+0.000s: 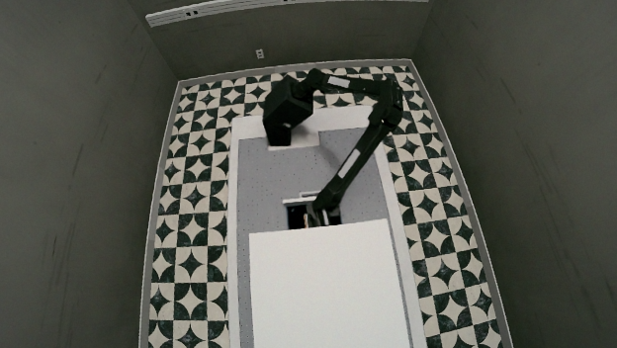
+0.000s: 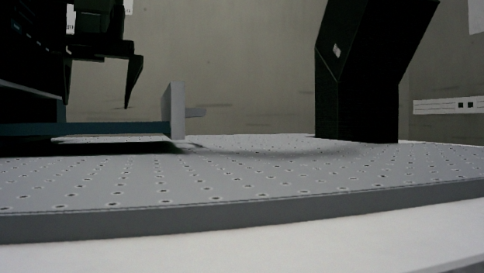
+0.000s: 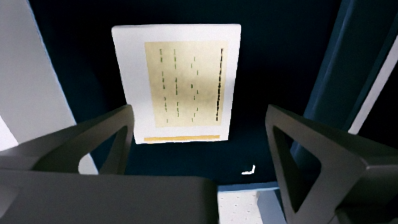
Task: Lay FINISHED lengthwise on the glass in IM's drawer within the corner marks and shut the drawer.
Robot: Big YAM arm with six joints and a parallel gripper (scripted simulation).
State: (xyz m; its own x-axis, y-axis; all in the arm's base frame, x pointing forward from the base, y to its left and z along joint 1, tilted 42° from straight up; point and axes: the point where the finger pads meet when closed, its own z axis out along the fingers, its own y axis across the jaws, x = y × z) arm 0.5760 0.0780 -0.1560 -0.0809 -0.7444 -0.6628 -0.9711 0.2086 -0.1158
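My hand is 30 mm above the drawer. Round my hand: cassette FINISHED 10 mm behind, 10 mm to the right, 40 mm below.
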